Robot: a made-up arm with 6 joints.
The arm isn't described. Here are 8 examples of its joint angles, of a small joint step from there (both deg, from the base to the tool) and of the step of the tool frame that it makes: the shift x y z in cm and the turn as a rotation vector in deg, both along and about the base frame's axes.
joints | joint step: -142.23 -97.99 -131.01 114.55 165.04 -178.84 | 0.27 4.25 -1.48 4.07 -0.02 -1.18
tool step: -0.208 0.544 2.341 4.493 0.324 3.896
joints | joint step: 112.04 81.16 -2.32 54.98 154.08 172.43 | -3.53 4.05 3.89 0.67 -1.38 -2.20
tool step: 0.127 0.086 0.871 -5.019 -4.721 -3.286
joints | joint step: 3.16 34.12 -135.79 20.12 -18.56 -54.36 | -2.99 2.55 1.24 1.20 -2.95 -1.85
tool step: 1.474 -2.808 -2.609 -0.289 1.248 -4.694
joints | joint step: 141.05 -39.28 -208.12 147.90 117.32 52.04 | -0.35 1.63 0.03 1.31 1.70 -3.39
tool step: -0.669 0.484 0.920 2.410 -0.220 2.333
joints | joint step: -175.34 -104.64 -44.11 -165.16 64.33 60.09 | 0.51 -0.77 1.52 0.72 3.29 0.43
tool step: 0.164 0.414 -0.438 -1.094 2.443 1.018
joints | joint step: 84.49 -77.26 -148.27 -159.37 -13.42 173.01 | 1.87 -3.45 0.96 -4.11 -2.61 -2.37
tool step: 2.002 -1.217 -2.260 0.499 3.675 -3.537
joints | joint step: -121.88 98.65 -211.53 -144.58 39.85 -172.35 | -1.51 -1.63 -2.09 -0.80 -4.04 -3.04
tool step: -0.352 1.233 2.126 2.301 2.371 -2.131
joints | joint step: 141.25 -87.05 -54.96 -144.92 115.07 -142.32 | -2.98 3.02 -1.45 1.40 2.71 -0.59
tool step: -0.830 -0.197 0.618 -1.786 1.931 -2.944
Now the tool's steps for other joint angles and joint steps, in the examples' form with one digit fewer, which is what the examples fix.
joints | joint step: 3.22 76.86 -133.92 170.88 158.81 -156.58 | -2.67 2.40 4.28 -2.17 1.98 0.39
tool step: 0.01 -1.96 -4.01 -1.91 4.69 -0.78
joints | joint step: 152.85 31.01 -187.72 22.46 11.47 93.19 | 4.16 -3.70 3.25 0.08 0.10 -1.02
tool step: 0.61 -1.93 1.09 0.70 0.15 3.40
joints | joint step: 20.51 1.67 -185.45 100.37 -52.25 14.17 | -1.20 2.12 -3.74 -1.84 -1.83 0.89
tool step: -0.41 -0.22 -0.84 2.59 -1.21 -2.35
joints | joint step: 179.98 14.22 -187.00 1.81 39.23 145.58 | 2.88 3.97 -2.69 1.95 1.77 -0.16
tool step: -2.85 -0.69 -0.87 0.01 -3.04 4.72
